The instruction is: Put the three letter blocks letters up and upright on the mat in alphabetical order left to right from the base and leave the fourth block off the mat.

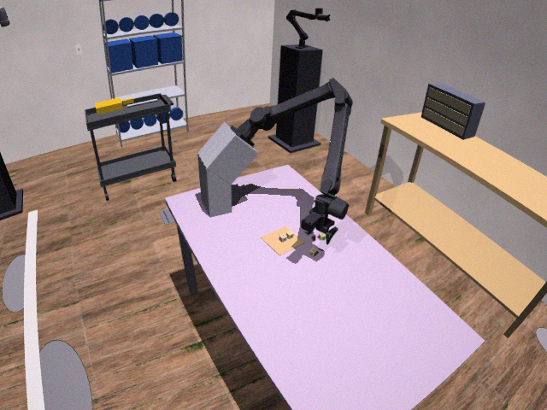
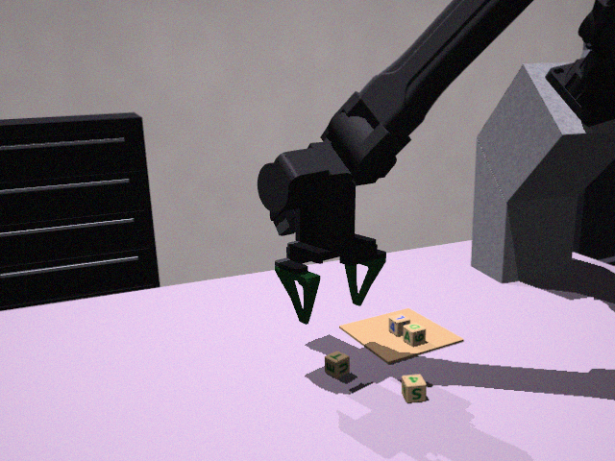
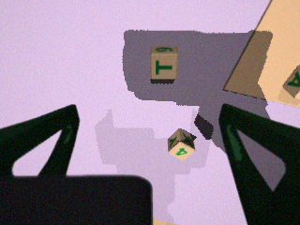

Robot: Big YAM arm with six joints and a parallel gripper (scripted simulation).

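Now: the T block 90 mm below my hand, 10 mm to the right of it and 10 mm behind it. The rest, counted from my hand: D block (150 mm behind, 80 mm below, 30 mm to the right); L block (150 mm behind, 80 mm below, 70 mm to the right); tan mat (150 mm behind, 100 mm below, 70 mm to the right).
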